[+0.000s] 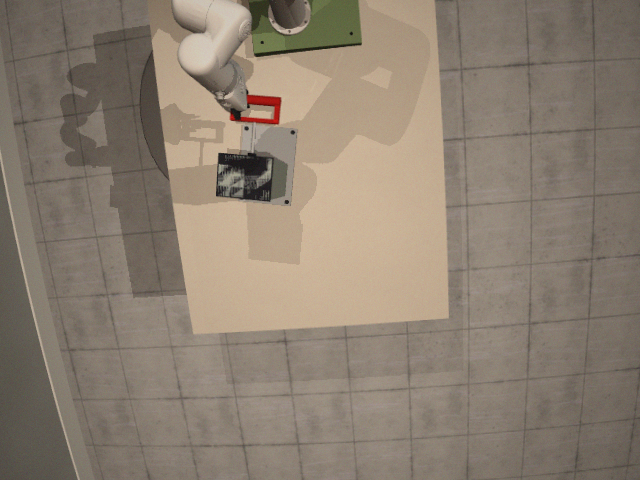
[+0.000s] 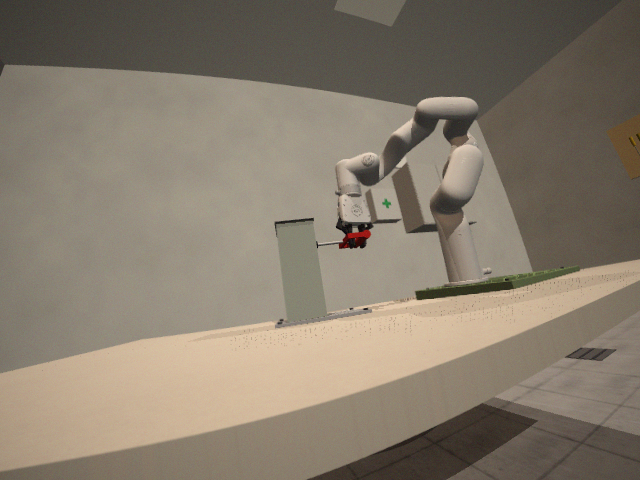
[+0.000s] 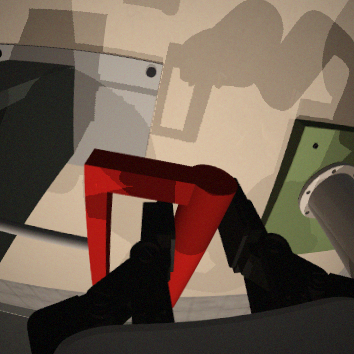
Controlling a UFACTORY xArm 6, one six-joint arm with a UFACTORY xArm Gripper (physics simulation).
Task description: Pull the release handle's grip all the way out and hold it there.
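Note:
The release handle's red grip (image 1: pixel 278 111) (image 2: pixel 364 235) (image 3: pixel 205 220) is a rectangular frame with a thick round bar on the side away from the housing. A thin metal rod (image 1: pixel 253 138) (image 2: pixel 329 243) (image 3: pixel 50 237) joins it to the tall grey-green housing (image 1: pixel 244 178) (image 2: pixel 301 268) (image 3: pixel 35 120). A long stretch of rod shows between housing and grip. My gripper (image 1: pixel 241 109) (image 2: pixel 355 241) (image 3: pixel 193 197) points down and is shut on the round bar, one finger inside the frame and one outside. Whether the rod is at its end stop cannot be told.
The housing stands on a grey base plate (image 1: pixel 268 135) (image 2: pixel 351 313) (image 3: pixel 127 75) bolted to the table (image 1: pixel 336 258) (image 2: pixel 206 392). The green mounting plate (image 1: pixel 330 33) (image 2: pixel 465 290) (image 3: pixel 300 220) lies under the arm's base. A white cabinet (image 2: pixel 383 209) with a green cross hangs behind.

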